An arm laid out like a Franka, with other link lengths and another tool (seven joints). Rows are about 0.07 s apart.
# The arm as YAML. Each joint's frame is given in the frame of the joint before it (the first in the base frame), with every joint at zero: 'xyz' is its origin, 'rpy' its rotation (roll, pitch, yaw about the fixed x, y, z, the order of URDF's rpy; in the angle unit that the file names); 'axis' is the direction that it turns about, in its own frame. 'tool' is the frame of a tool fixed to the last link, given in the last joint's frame.
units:
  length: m
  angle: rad
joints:
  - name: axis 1
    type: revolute
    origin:
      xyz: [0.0, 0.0, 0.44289]
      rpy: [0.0, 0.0, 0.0]
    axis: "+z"
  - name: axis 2
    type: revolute
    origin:
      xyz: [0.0, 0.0, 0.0]
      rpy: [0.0, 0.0, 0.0]
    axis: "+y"
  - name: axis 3
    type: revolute
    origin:
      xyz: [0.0, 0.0, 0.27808]
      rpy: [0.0, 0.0, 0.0]
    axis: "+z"
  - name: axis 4
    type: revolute
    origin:
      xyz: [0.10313, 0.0, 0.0]
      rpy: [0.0, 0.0, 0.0]
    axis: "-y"
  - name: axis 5
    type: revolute
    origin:
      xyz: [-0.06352, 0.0, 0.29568]
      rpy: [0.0, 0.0, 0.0]
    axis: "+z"
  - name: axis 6
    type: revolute
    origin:
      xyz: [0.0, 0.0, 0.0]
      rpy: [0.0, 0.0, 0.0]
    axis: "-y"
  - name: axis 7
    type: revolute
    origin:
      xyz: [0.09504, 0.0, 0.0]
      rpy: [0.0, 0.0, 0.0]
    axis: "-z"
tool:
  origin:
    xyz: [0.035, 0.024, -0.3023]
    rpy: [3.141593, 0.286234, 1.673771]
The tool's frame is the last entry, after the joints.
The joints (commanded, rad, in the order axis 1, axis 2, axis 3, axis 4, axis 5, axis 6, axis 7), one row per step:
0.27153, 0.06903, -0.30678, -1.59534, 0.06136, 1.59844, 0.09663
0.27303, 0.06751, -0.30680, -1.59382, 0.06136, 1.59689, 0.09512
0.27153, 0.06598, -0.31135, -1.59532, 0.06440, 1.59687, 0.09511
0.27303, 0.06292, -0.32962, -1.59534, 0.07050, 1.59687, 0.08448
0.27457, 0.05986, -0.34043, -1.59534, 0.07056, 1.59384, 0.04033
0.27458, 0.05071, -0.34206, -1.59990, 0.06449, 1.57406, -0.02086
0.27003, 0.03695, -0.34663, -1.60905, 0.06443, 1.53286, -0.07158
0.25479, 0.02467, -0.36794, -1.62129, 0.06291, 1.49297, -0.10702
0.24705, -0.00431, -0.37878, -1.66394, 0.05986, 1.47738, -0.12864
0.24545, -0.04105, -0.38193, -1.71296, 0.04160, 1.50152, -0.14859
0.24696, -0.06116, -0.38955, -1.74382, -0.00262, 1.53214, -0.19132
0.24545, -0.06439, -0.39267, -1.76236, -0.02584, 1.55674, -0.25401
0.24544, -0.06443, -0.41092, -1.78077, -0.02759, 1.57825, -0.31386
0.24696, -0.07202, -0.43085, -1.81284, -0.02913, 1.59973, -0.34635
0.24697, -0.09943, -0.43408, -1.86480, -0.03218, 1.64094, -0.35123
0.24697, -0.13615, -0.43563, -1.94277, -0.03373, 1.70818, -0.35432
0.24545, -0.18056, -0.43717, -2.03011, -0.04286, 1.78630, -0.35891
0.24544, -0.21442, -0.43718, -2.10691, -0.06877, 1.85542, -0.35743
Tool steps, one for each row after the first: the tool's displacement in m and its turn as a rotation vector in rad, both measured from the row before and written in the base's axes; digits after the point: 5 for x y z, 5 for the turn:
-0.00013, 0.00088, 0.00125, 0.00051, -0.00150, 0.00308
-0.00025, -0.00233, 0.00031, 0.00320, -0.00015, -0.00632
0.00016, -0.00674, 0.00198, 0.00637, -0.00407, -0.00666
-0.00170, -0.00318, 0.00147, 0.00286, -0.00248, 0.03492
-0.00878, 0.00016, 0.00062, 0.00187, 0.01257, 0.06073
-0.01643, -0.00163, -0.00069, 0.01172, 0.03399, 0.04324
-0.01679, -0.01580, -0.00207, 0.01058, 0.03763, 0.00064
-0.01752, -0.00706, -0.00368, 0.01467, 0.02837, 0.00369
-0.00740, -0.00627, -0.00063, -0.00243, -0.01012, 0.01560
-0.00231, -0.01480, -0.00199, -0.03159, -0.01574, 0.04030
-0.00051, -0.00726, -0.00420, -0.01343, -0.00778, 0.06043
-0.00126, -0.00708, -0.00525, 0.00758, -0.00380, 0.04174
-0.00470, -0.00699, -0.00730, 0.00824, 0.00284, 0.01493
-0.00278, -0.00071, -0.00489, 0.00689, -0.01564, 0.00383
-0.00261, 0.00146, -0.00883, 0.01048, -0.02505, 0.00456
-0.00318, -0.00013, -0.00868, 0.00526, -0.03300, 0.00746
-0.00412, -0.00272, -0.01054, -0.01361, -0.02184, 0.01088

